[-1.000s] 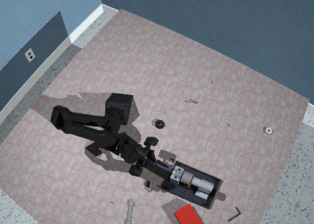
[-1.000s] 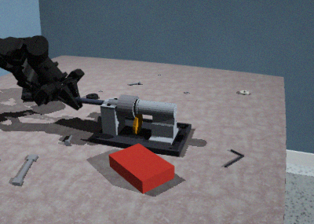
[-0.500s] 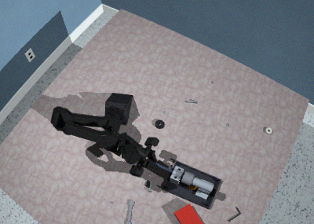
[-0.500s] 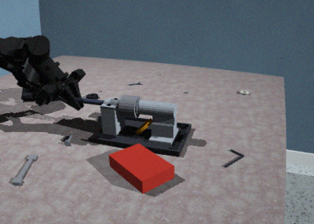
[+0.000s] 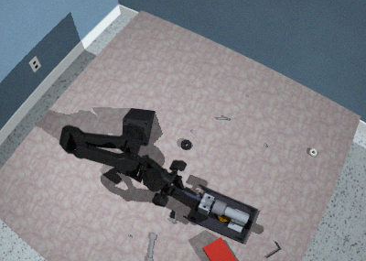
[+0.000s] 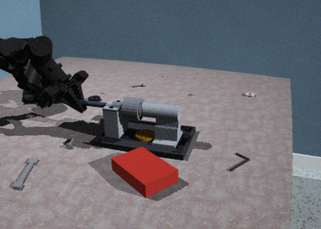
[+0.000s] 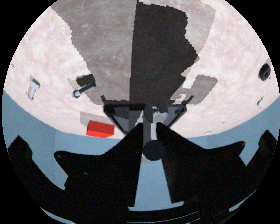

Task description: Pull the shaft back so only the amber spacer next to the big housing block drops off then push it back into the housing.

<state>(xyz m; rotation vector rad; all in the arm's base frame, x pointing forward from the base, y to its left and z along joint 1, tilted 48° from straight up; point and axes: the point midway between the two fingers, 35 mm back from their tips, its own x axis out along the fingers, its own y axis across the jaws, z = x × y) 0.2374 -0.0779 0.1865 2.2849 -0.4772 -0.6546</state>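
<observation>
Now: hand 90 mm short of the dark shaft and 10 mm to the left of it. Also, from my hand: black disc (220 mm to the left, 80 mm below, 40 mm behind); then grey spacer (170 mm ahead, 30 mm to the right); then amber spacer (200 mm ahead, 70 mm below, 30 mm to the right).
</observation>
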